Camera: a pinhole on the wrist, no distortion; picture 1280 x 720 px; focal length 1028.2 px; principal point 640.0 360.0 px. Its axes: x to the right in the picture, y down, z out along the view. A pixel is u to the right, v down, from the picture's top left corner.
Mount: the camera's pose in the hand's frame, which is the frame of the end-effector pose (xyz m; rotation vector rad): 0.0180 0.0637 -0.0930 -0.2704 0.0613 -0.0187
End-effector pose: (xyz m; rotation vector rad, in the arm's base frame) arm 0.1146 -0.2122 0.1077 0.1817 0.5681 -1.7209
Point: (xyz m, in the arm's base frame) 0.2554 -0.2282 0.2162
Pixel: 185.7 274.6
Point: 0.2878 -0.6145 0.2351
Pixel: 1122.1 367.1
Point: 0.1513 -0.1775 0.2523
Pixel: outside the picture
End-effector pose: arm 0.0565 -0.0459 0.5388 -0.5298 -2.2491 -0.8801
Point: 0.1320 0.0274 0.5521
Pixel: 72.5 415.8
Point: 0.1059 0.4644 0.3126
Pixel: 317.7 460.5
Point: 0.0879 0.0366 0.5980
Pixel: 683.7 435.4
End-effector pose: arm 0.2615 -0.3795 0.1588 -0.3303 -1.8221 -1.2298
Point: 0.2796 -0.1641 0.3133
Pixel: 720.3 627.4
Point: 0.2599 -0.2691 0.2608
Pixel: 775.6 367.4
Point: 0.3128 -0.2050 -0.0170
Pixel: outside the picture
